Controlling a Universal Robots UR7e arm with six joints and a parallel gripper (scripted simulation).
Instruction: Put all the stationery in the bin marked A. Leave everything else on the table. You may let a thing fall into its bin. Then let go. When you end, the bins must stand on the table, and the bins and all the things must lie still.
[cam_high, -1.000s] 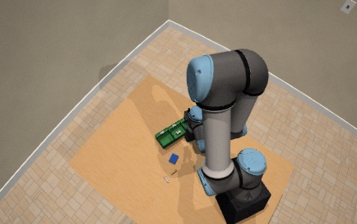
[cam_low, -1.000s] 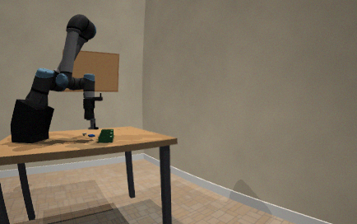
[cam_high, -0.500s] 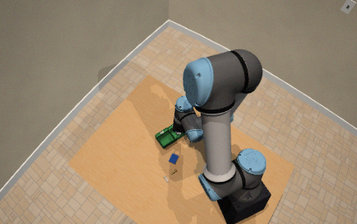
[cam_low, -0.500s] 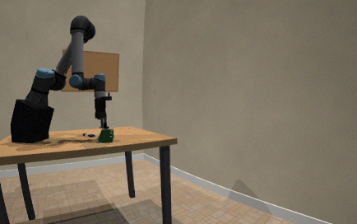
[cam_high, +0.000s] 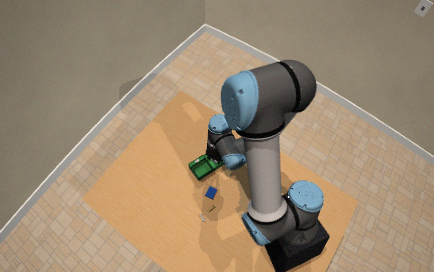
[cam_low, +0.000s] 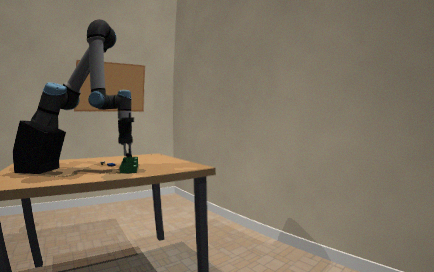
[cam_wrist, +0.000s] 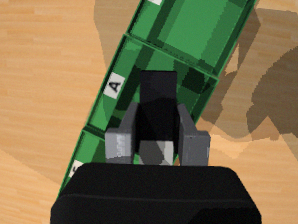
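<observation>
The black block lies 1 cm to the left of my hand and 1 cm below it. Round my hand: green bin 6 cm below, 1 cm ahead; then blue pad 13 cm to the left, 10 cm behind, 8 cm below; then brass screw 18 cm to the left, 15 cm behind, 8 cm below.
</observation>
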